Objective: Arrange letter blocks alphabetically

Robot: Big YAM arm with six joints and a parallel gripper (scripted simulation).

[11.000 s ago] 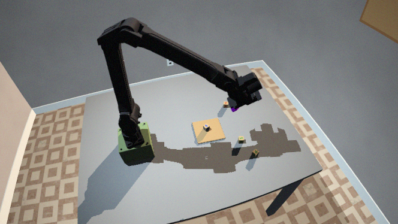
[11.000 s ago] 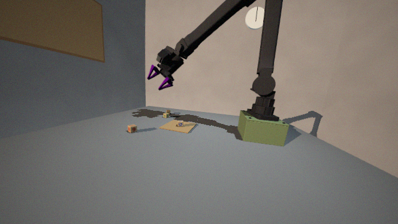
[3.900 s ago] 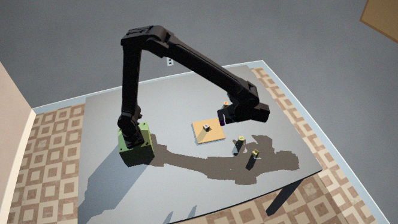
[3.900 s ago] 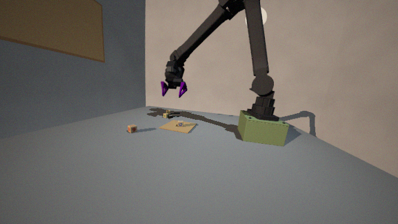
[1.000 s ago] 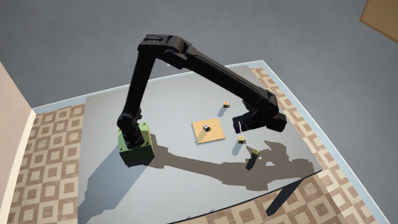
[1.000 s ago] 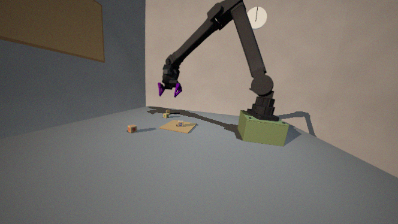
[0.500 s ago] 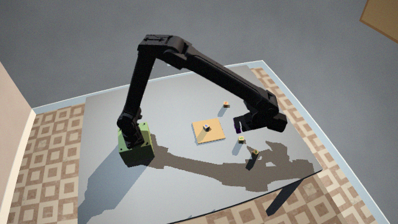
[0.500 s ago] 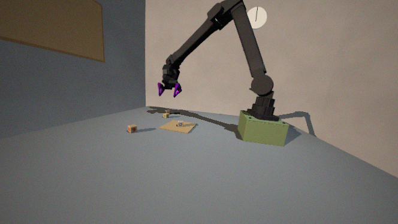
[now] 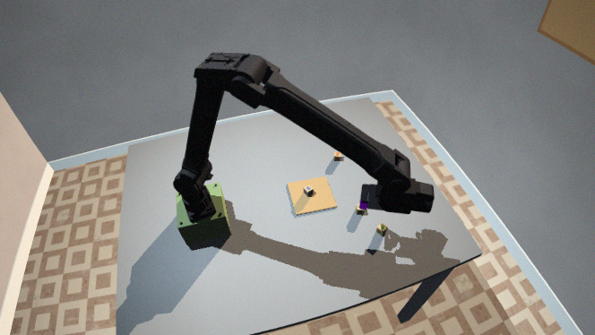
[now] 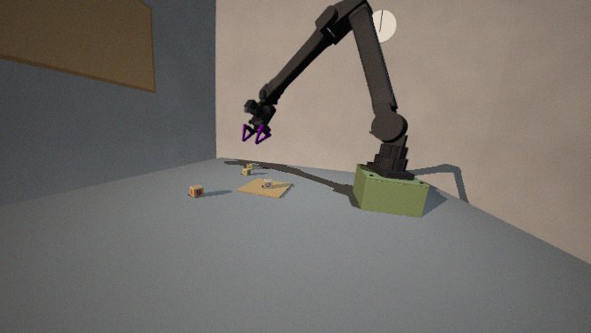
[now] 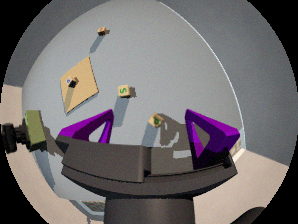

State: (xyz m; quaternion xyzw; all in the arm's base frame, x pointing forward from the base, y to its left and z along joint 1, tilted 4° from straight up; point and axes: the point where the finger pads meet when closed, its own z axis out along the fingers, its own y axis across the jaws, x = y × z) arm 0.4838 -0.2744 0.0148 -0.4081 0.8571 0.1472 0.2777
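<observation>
My hand is 12 cm past the tan mat, 22 cm to the right of it and 13 cm above it. Also, from my hand: block: 1 cm ahead, 2 cm to the right, 12 cm below.
</observation>
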